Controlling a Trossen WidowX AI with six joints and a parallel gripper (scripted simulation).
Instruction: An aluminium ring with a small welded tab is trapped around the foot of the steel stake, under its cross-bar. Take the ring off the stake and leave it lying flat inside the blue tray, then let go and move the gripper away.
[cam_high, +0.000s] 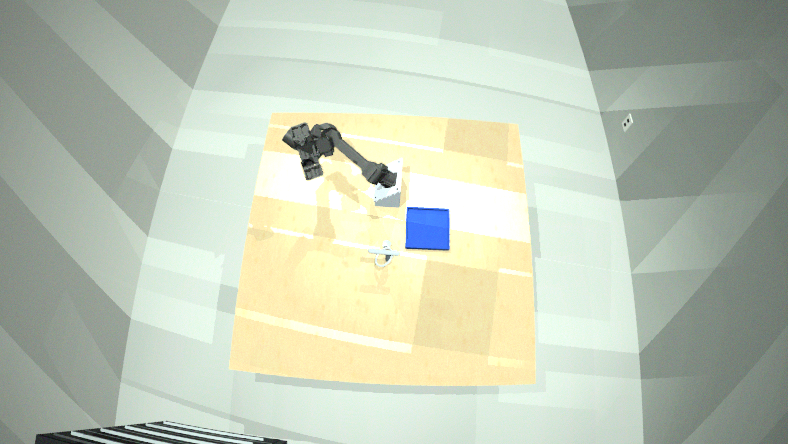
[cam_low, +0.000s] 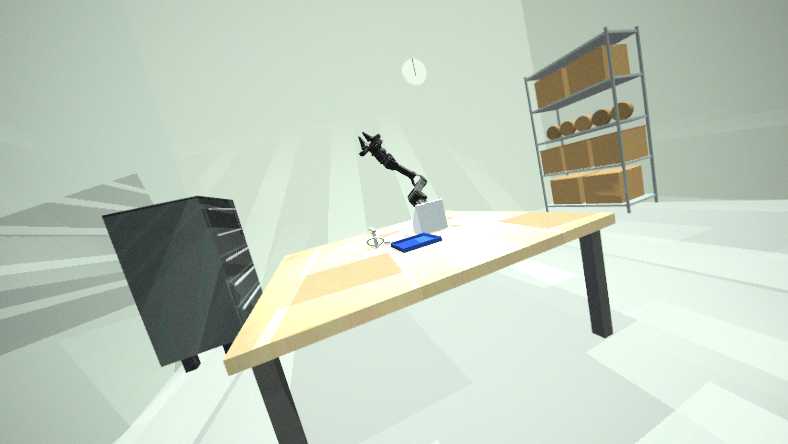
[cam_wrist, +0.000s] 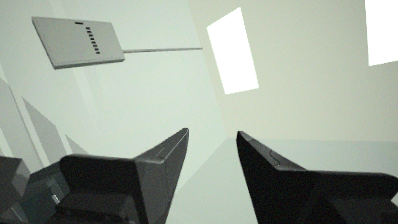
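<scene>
Now: the aluminium ring 9 cm ahead of my gripper tip, 26 cm to the left of it and 62 cm below it. Also, from my gripper tip: blue tray 6 cm behind, 43 cm to the left, 64 cm below.
</scene>
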